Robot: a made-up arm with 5 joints.
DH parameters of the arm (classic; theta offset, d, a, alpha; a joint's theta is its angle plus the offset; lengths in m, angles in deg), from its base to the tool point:
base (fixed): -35.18 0 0.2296 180
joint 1: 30.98 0 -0.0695 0
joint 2: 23.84 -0.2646 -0.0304 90
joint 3: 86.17 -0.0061 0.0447 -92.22
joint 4: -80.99 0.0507 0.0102 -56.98
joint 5: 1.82 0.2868 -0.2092 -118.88
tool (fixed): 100.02 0.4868 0 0
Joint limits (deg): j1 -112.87..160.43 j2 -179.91..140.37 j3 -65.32..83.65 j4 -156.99..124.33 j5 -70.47..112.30
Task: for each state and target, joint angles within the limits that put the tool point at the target. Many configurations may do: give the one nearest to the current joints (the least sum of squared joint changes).
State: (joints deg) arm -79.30 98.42 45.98 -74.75 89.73
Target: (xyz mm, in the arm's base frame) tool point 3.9 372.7 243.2
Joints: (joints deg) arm -94.55 114.22 53.94 -67.87 91.32
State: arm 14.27 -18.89 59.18 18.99 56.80
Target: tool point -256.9 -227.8 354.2
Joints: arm 5.60 -22.29 59.34 16.66 58.61
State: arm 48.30 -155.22 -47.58 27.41 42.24
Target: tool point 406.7 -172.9 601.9
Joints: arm 19.17 -173.84 -18.70 71.40 27.86
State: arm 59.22 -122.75 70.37 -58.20 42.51
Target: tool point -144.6 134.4 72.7
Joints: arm 101.04 -112.87 76.76 -30.96 38.04
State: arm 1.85 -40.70 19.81 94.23 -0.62
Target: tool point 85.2 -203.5 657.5
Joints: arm -17.76 -42.58 -1.23 82.27 39.79
